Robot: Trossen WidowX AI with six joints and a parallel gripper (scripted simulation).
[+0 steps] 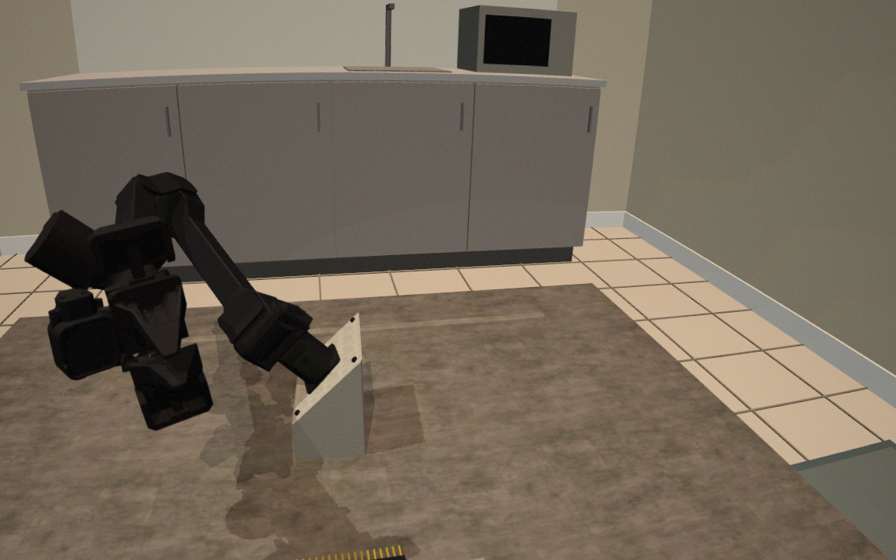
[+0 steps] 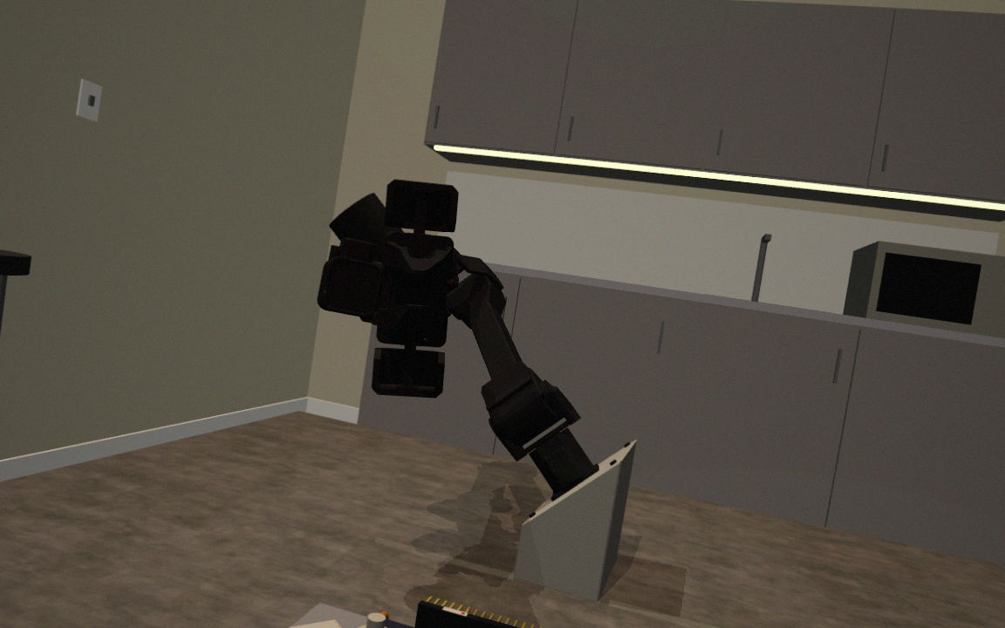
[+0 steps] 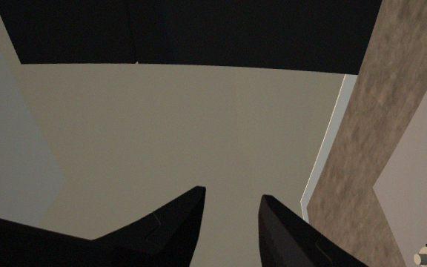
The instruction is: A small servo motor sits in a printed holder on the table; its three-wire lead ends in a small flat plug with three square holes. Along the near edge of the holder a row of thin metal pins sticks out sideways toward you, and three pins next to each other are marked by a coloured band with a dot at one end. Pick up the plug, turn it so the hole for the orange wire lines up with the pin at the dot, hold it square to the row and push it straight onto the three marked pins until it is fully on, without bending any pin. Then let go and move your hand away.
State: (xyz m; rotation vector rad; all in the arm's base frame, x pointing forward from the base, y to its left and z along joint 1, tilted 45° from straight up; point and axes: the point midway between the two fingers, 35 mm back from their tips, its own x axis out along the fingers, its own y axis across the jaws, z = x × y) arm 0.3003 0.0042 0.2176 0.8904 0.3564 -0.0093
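The cream band is 10 mm ahead of my gripper tip, 70 mm to the left of it and 230 mm below it. The rest, counted from my gripper tip: grey holder plate (170 mm ahead, 90 mm to the left, 280 mm below); red dot (10 mm ahead, 70 mm to the left, 230 mm below).
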